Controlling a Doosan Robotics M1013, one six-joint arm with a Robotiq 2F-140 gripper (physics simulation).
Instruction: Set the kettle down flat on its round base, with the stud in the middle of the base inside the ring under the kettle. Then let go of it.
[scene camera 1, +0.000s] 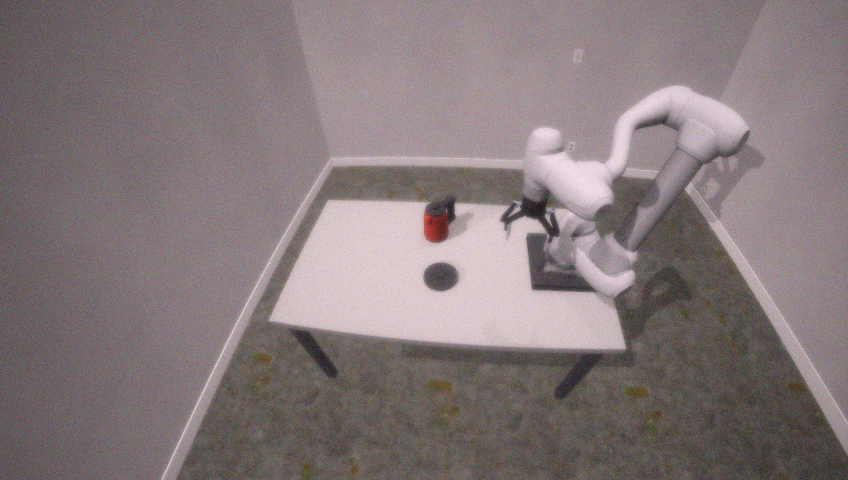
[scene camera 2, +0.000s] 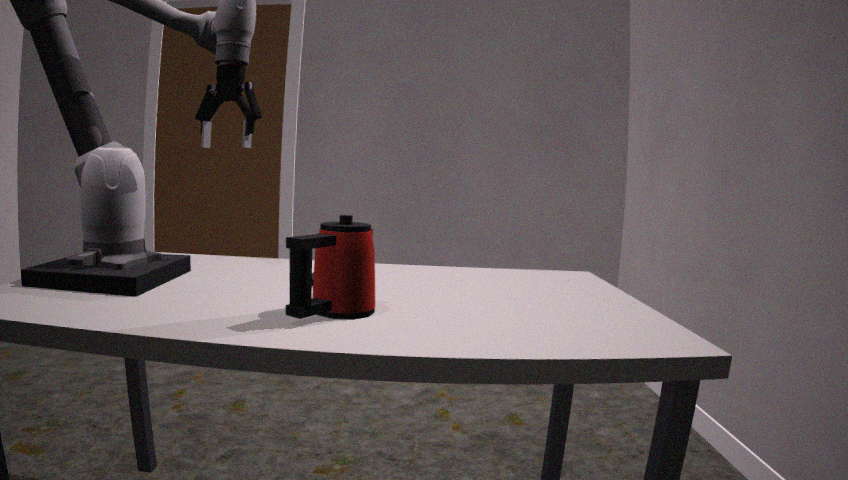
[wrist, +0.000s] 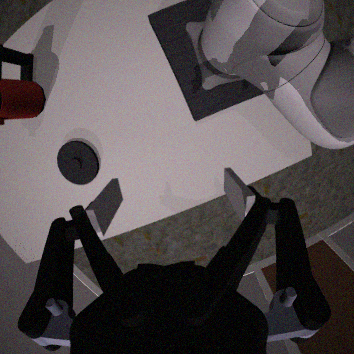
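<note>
The red kettle (scene camera 1: 436, 227) (scene camera 2: 345, 273) (wrist: 22, 99) with black lid and handle stands upright on the table, apart from its base; it is partly cut off in the wrist view. The round black base (scene camera 1: 440, 276) (wrist: 74, 172) lies flat on the table, with a small stud (wrist: 78, 161) in its middle. The base does not show in scene camera 2. The ring under the kettle is hidden. My gripper (scene camera 1: 529, 234) (scene camera 2: 226, 144) (wrist: 171, 184) is open and empty, high up and away from the kettle and base, on the robot's side.
The white table (scene camera 1: 357, 267) (scene camera 2: 505, 315) (wrist: 145, 135) carries the robot's dark mounting plate (scene camera 1: 538, 279) (scene camera 2: 83, 282) (wrist: 175, 65) on the arm's side. Grey walls surround the table; a brown door (scene camera 2: 226, 202) is behind the arm in scene camera 2.
</note>
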